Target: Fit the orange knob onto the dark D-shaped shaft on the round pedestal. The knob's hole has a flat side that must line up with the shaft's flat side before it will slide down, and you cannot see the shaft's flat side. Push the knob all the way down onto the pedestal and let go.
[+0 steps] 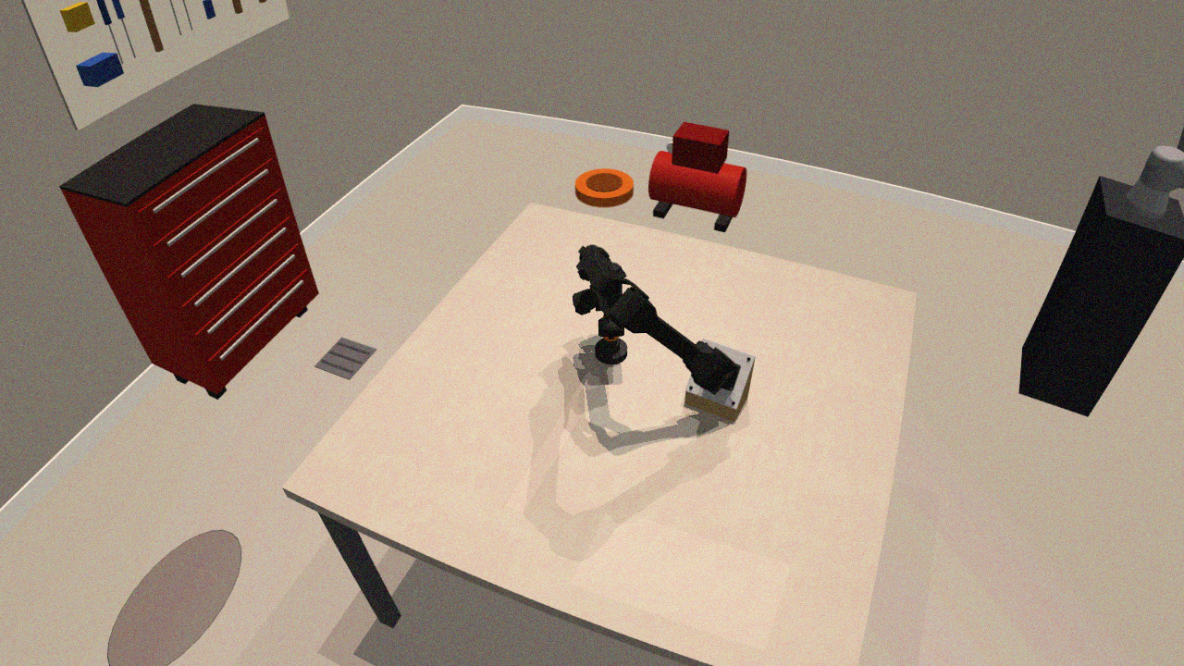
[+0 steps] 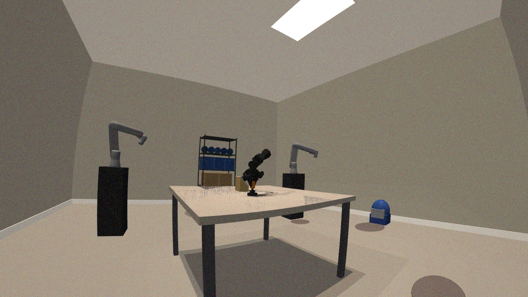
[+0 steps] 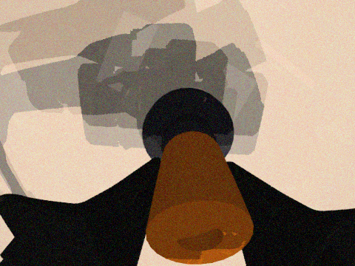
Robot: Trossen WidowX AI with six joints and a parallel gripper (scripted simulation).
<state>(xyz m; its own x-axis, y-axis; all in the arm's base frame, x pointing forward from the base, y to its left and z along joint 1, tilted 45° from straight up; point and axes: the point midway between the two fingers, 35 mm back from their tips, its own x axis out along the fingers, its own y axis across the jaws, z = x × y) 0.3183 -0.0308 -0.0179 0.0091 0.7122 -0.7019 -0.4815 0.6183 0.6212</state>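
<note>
Now: the orange knob 2 cm above my gripper tip. Round my gripper tip: round pedestal: 4 cm below.
</note>
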